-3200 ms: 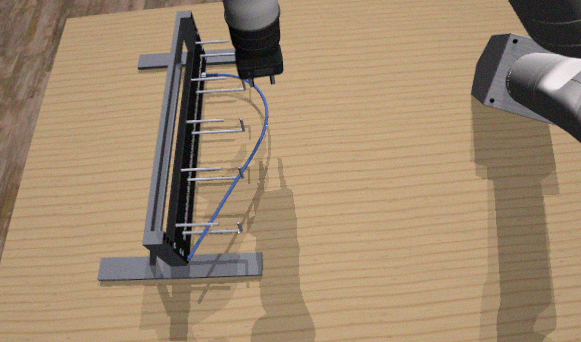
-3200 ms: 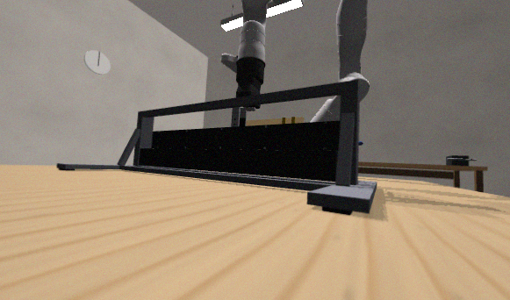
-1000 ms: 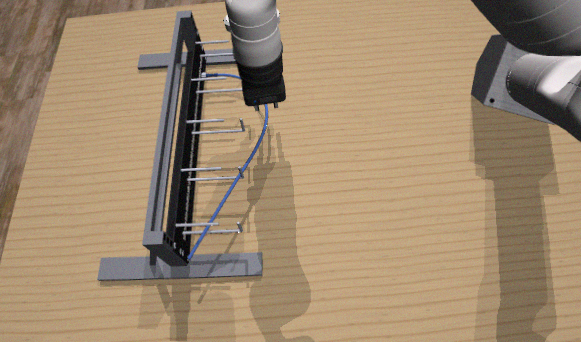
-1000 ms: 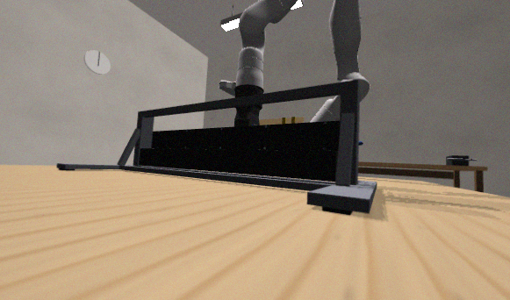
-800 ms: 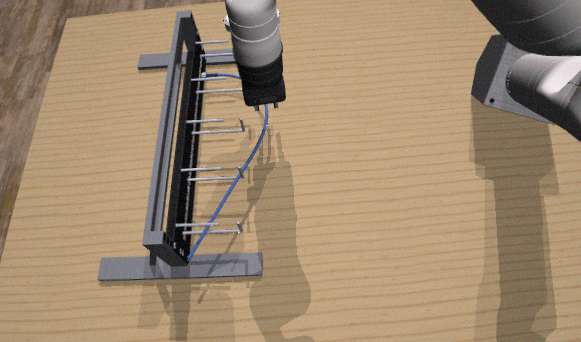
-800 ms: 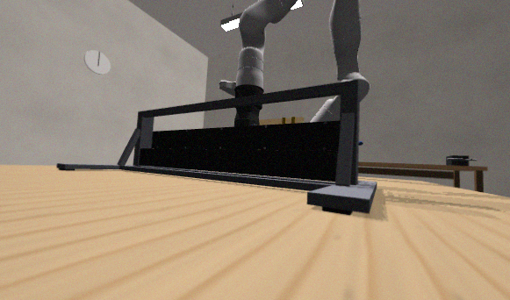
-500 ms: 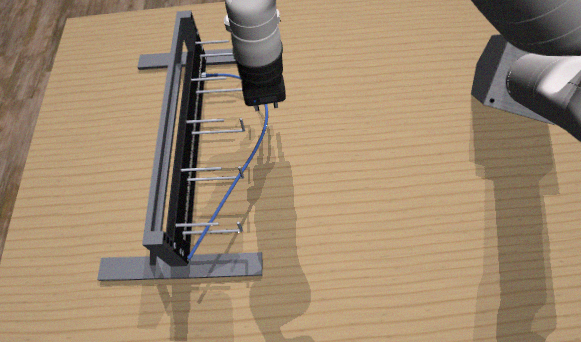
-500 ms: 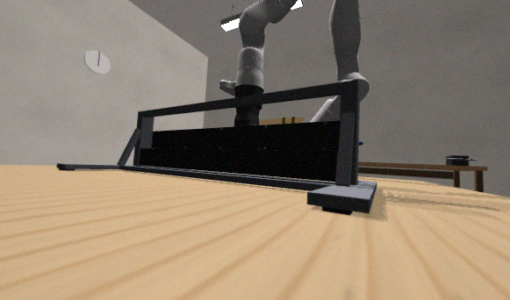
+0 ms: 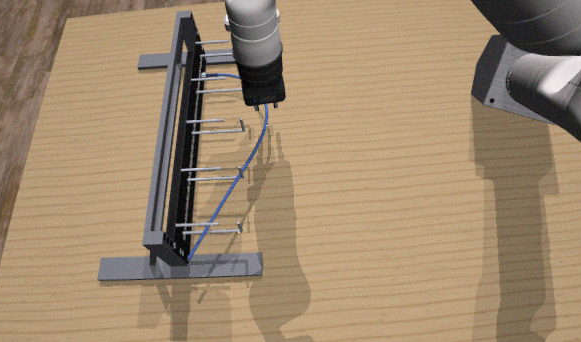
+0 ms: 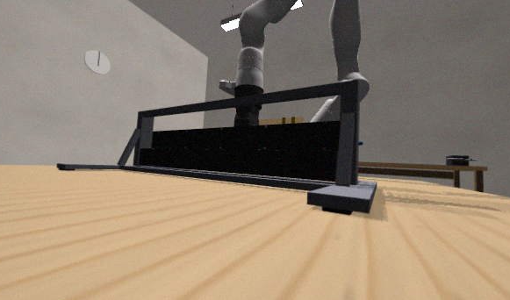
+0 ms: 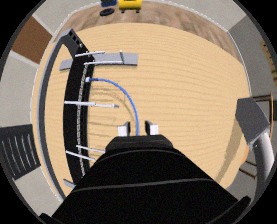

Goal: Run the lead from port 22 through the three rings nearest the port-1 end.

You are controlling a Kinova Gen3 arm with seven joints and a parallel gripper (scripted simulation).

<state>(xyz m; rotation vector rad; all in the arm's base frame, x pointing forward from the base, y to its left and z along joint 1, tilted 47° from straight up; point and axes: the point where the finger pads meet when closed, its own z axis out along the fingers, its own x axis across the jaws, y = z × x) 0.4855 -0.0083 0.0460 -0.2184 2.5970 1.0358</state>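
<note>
The rack lies 150 mm ahead of my hand and 90 mm to the left of it.
</note>
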